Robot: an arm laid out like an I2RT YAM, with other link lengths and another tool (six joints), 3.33 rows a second.
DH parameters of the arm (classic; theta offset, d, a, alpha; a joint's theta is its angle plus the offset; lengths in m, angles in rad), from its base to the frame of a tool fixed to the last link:
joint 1: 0 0.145 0.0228 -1.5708
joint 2: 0 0 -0.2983 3.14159
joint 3: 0.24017 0 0.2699 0
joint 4: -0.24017 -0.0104 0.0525 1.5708
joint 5: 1.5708 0.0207 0 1.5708
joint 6: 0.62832 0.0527 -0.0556 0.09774
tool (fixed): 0 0.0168 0 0
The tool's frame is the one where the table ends.
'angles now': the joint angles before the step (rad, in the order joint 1, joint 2, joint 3, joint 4, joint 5, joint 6). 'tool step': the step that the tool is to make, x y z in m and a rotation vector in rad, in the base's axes. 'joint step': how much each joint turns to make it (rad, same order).
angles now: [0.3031 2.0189 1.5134 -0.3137 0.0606 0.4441]
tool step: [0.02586 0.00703 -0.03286 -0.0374 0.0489 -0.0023]
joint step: [-0.0008 0.1277 0.0975 -0.0268 0.0168 -0.0129]
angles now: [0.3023 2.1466 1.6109 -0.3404 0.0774 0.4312]
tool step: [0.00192 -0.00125 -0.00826 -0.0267 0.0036 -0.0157]
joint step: [0.0003 0.0137 -0.0034 0.0060 0.0290 -0.0032]
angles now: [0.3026 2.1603 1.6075 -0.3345 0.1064 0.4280]
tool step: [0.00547 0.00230 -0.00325 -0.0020 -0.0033 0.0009]
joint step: [0.0012 0.0228 0.0243 0.0012 0.0024 -0.0016]
